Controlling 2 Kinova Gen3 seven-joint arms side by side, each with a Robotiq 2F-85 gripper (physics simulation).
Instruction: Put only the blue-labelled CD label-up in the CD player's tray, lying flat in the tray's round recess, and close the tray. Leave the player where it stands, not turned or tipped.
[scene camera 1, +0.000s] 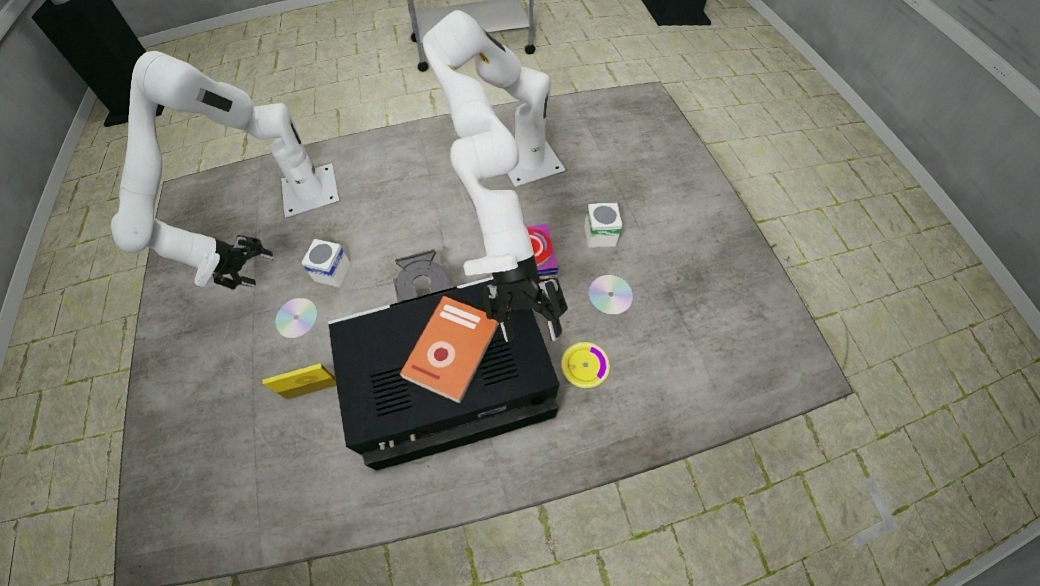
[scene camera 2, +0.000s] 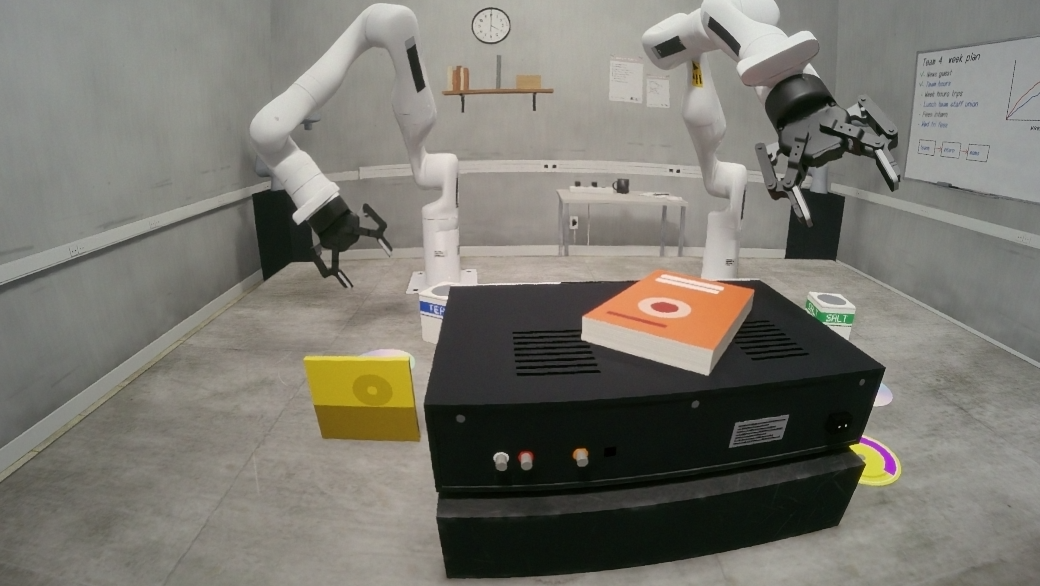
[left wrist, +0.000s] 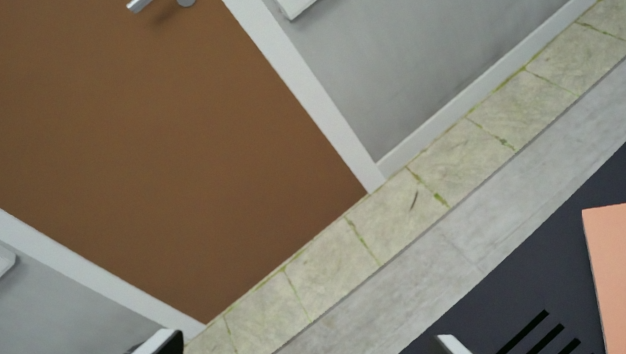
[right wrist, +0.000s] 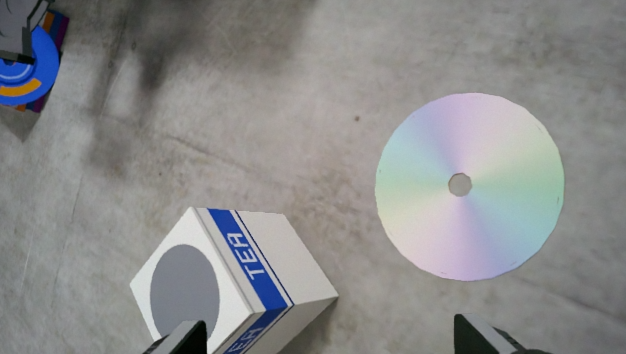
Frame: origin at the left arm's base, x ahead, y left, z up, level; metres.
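Where they show: left gripper, between the fingertips: (scene camera 1: 532, 339) (scene camera 2: 852, 205); right gripper, between the fingertips: (scene camera 1: 263, 270) (scene camera 2: 371, 271) (right wrist: 330, 345); left arm's base, origin of its link: (scene camera 1: 529, 159); right arm's base, origin of its link: (scene camera 1: 309, 189) (scene camera 2: 443, 280).
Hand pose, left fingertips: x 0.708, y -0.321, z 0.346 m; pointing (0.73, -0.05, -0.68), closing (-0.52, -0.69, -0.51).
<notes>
Each offset is from my left fingertips to the top centre of the thing. "spot": to the spot under its first point.
The black CD player (scene camera 1: 356, 349) (scene camera 2: 473, 349) stands with its grey tray @[0.274 m back, 0.145 m right, 0.200 m down] (scene camera 1: 406, 282) out at the far side; the tray shows no disc. The blue-labelled CD @[spot: 0.360 m back, 0.080 m left, 0.331 m down] (right wrist: 47, 65) has an orange arc on its label. It lies at the top left of the right wrist view, on or against a colourful stack, partly covered by a grey part and cut by the edge; it does not show in the scene views. My left gripper (scene camera 1: 531, 336) (scene camera 2: 848, 200) (left wrist: 307, 345) is open above the player. My right gripper (scene camera 1: 260, 268) (scene camera 2: 368, 267) (right wrist: 330, 332) is open beside the tea box.
An orange book @[0.101 m back, 0.131 m right, 0.125 m down] (scene camera 1: 469, 338) (scene camera 2: 705, 323) (left wrist: 610, 270) lies on the player. The tea box @[0.539 m back, 0.367 m right, 0.250 m down] (scene camera 1: 327, 269) (right wrist: 265, 240), a salt box @[0.350 m back, 0.385 m left, 0.250 m down] (scene camera 1: 602, 231), silver discs @[0.438 m back, 0.495 m right, 0.345 m down] (scene camera 1: 287, 326) @[0.165 m back, 0.319 m left, 0.345 m down] (scene camera 1: 600, 302) (right wrist: 515, 175), a yellow disc @[0.014 m back, 0.163 m left, 0.345 m down] (scene camera 1: 574, 371), a yellow case @[0.218 m back, 0.492 m right, 0.221 m down] (scene camera 1: 298, 380) (scene camera 2: 327, 378) and a purple-and-red stack @[0.344 m back, 0.155 m left, 0.273 m down] (scene camera 1: 549, 260) stand or lie around.
</notes>
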